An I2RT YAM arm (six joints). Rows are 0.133 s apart.
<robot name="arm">
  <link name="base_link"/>
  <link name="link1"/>
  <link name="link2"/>
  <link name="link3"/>
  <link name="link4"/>
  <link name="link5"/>
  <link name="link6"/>
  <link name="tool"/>
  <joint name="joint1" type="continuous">
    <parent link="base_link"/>
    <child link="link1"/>
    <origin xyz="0 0 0.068"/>
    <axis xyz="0 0 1"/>
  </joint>
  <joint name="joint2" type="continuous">
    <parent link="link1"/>
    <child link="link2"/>
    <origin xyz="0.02 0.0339 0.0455"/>
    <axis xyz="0 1 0"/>
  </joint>
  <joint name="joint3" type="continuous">
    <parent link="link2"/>
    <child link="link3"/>
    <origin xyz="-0.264 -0.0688 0"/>
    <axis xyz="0 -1 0"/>
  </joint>
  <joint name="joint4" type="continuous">
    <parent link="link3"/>
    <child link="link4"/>
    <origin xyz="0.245 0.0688 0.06"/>
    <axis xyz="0 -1 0"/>
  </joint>
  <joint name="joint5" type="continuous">
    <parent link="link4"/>
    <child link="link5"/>
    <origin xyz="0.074 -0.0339 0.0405"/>
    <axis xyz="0 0 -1"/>
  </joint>
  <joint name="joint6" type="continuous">
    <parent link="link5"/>
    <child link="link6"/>
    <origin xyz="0.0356 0 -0.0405"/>
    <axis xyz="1 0 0"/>
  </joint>
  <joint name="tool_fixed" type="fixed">
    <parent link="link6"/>
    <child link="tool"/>
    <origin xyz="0 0 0" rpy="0 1.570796 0"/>
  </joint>
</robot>
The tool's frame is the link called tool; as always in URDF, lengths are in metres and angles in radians. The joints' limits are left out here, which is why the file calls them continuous.
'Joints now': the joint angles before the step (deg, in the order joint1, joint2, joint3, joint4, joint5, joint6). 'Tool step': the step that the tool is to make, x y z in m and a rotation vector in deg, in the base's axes. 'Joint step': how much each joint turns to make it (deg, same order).
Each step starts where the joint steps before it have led.
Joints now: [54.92 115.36 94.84 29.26 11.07 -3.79]
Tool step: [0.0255 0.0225 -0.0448 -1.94 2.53 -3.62]
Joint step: [-0.67 8.94 4.74 1.03 3.05 0.58]
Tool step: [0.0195 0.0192 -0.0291 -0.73 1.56 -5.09]
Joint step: [-0.17 7.84 7.00 -0.79 4.97 0.45]
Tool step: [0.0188 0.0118 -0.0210 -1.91 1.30 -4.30]
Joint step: [-0.62 6.35 7.28 -3.13 3.67 -0.28]
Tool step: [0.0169 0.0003 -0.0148 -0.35 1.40 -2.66]
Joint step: [-1.24 3.69 3.94 -1.76 1.44 0.96]
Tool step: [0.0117 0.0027 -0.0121 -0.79 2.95 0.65]
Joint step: [-0.82 3.08 4.31 -4.45 -1.51 1.96]
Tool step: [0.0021 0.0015 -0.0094 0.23 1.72 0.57]
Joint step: [-0.11 1.12 0.58 -0.95 -0.78 1.56]
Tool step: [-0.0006 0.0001 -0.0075 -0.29 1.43 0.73]
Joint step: [0.01 0.20 -0.73 -0.54 -0.81 0.93]
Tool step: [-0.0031 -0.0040 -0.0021 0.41 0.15 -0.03]
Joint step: [-0.01 -1.37 -3.10 1.81 -0.02 0.40]
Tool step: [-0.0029 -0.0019 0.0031 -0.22 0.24 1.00]
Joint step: [0.05 -1.22 -1.43 -0.10 -0.95 -0.05]
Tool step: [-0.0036 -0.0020 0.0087 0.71 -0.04 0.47]
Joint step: [0.13 -1.61 -1.15 -0.01 -0.38 0.40]
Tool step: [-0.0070 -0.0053 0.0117 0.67 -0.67 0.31]
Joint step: [0.21 -2.95 -3.12 1.14 -0.09 -0.12]
